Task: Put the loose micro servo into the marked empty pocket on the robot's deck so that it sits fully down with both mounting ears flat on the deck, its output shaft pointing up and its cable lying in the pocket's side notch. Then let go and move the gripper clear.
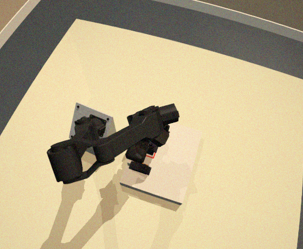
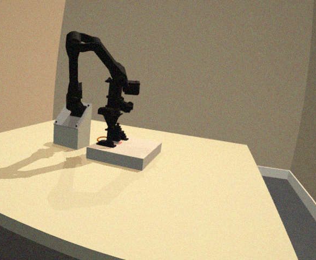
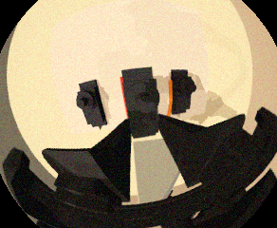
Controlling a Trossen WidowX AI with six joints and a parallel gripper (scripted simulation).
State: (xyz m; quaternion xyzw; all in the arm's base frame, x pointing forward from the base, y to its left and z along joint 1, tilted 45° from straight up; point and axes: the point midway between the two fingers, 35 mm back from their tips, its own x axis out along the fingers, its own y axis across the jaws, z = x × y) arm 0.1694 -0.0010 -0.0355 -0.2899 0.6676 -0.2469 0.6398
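Right now the white deck block is 120 mm ahead of my gripper tip, 10 mm to the left of it and 80 mm below it.
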